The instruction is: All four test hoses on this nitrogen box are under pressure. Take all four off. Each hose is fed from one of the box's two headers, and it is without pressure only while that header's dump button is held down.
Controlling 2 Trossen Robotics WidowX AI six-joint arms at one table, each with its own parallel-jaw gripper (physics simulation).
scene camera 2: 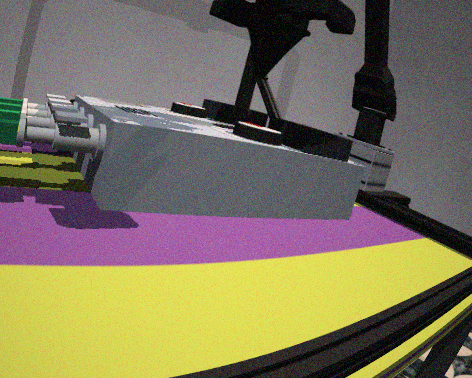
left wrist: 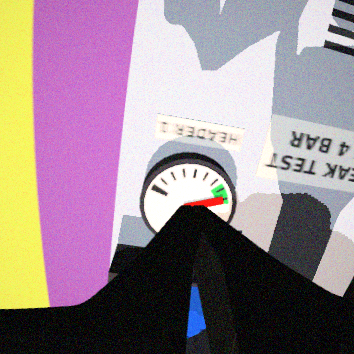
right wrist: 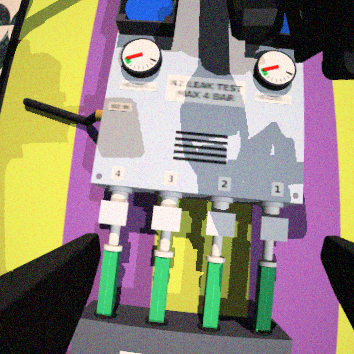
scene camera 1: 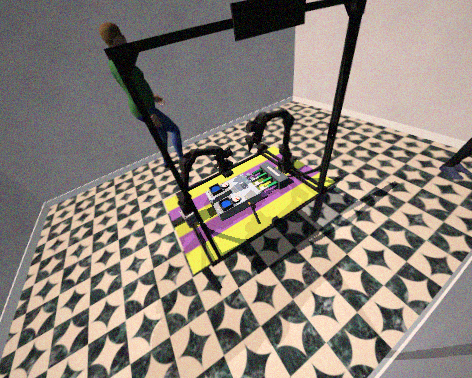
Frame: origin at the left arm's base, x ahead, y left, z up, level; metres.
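Where they show: left gripper, between the fingertips: (scene camera 2: pixel 258 76) (left wrist: pixel 190 216) (right wrist: pixel 297 58) (scene camera 1: pixel 225 177); right gripper, between the fingertips: (right wrist: pixel 212 246) (scene camera 1: pixel 252 154); left arm's base, origin of its link: (scene camera 2: pixel 366 142) (scene camera 1: pixel 187 211); right arm's base, origin of its link: (scene camera 1: pixel 285 161).
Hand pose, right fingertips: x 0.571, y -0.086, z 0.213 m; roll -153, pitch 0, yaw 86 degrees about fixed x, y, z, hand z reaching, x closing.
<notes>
Each offset is from my right fingertips to the top centre of the thing. "spot": to the spot under its first point.
The pale nitrogen box (scene camera 1: pixel 244 184) (scene camera 2: pixel 225 175) (right wrist: pixel 157 112) lies on the table. Green hoses 4 {spot: 0.066 m ahead, 0.114 m right, 0.260 m down} (right wrist: pixel 107 282), 3 (right wrist: pixel 160 287), 2 (right wrist: pixel 212 295) and 1 {spot: 0.096 m ahead, 0.092 m left, 0.260 m down} (right wrist: pixel 265 297) are joined to its numbered ports by square couplings. The header 1 gauge {spot: 0.201 m back, 0.137 m left, 0.230 m down} (left wrist: pixel 175 185) (right wrist: pixel 275 69) and the other gauge {spot: 0.237 m back, 0.057 m right, 0.230 m down} (right wrist: pixel 141 57) have needles at their green bands. My left gripper (left wrist: pixel 190 216) (scene camera 1: pixel 228 174) is shut and empty, above the header 1 end; the blue dump button {0.298 m back, 0.142 m left, 0.228 m down} (left wrist: pixel 196 312) (right wrist: pixel 286 24) there is mostly hidden. The other blue button {0.327 m back, 0.045 m right, 0.228 m down} (right wrist: pixel 148 9) is uncovered. My right gripper (right wrist: pixel 212 246) is open above the couplings.
A dark grey block {spot: 0.135 m ahead, 0.021 m right, 0.244 m down} (right wrist: pixel 180 337) holds the hoses' far ends. A black inlet pipe {spot: 0.202 m back, 0.214 m right, 0.311 m down} (right wrist: pixel 57 111) (scene camera 1: pixel 256 212) sticks out from the box's side. A black frame (scene camera 1: pixel 340 85) stands around the striped table. A person in green (scene camera 1: pixel 131 87) stands behind it.
</notes>
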